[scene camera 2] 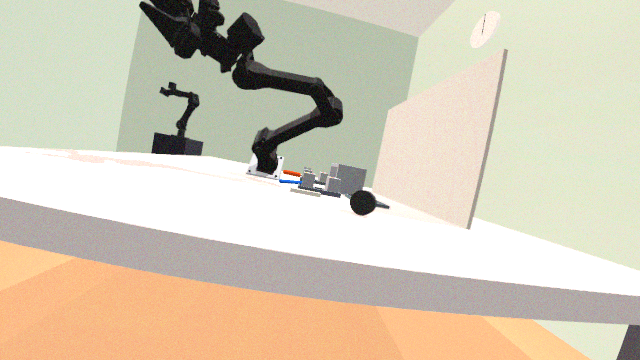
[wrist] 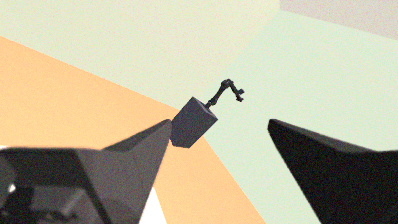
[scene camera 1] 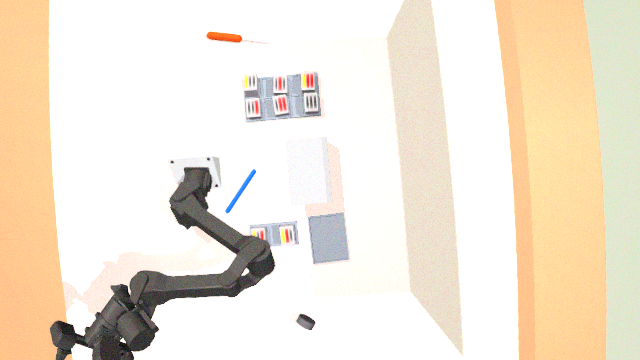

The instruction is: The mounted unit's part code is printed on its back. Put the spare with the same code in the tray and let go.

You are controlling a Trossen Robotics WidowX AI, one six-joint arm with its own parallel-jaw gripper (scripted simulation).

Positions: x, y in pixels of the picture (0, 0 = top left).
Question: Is my gripper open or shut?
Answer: Open.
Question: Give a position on a wall panel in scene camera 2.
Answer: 434, 148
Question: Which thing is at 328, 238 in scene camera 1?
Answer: A flat tray.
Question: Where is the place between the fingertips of my gripper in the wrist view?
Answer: At 219, 124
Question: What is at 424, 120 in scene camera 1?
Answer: A wall panel.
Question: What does my gripper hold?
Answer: Nothing.
